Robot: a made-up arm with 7 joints.
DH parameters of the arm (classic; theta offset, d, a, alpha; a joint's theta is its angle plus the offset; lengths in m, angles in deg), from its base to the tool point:
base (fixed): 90 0.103 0.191 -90
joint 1: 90 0.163 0.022 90
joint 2: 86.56 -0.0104 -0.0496 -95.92
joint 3: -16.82 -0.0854 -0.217 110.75
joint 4: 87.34 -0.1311 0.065 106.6
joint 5: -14.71 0.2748 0.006 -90
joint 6: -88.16 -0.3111 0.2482 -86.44
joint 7: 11 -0.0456 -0.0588 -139.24
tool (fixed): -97.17 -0.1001 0 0
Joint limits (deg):
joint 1: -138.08..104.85
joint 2: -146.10..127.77
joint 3: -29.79..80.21
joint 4: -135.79..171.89
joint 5: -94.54..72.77
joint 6: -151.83..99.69
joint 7: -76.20..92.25
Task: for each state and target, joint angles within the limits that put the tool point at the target. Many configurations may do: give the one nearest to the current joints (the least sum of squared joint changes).
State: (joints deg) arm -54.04 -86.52 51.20 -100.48 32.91 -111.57 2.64
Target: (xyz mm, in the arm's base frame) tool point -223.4 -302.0 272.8
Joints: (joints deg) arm -49.21 -94.64 56.87 -98.37 37.09 -132.95 5.68
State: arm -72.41 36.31 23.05 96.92 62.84 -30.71 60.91
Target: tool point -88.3 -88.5 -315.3
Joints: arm -88.64 26.16 8.24 66.33 26.41 -61.83 55.50
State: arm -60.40 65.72 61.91 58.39 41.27 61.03 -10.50
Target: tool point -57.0 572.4 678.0
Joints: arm -107.02 110.91 80.21 95.56 57.22 84.42 -7.04
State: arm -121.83 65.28 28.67 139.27 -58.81 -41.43 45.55
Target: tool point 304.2 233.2 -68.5
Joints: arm -130.85 61.23 13.73 106.48 -34.98 -49.05 35.60
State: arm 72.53 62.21 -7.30 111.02 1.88 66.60 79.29
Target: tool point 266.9 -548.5 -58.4
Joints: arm 46.36 70.15 19.14 114.92 17.03 66.78 80.16
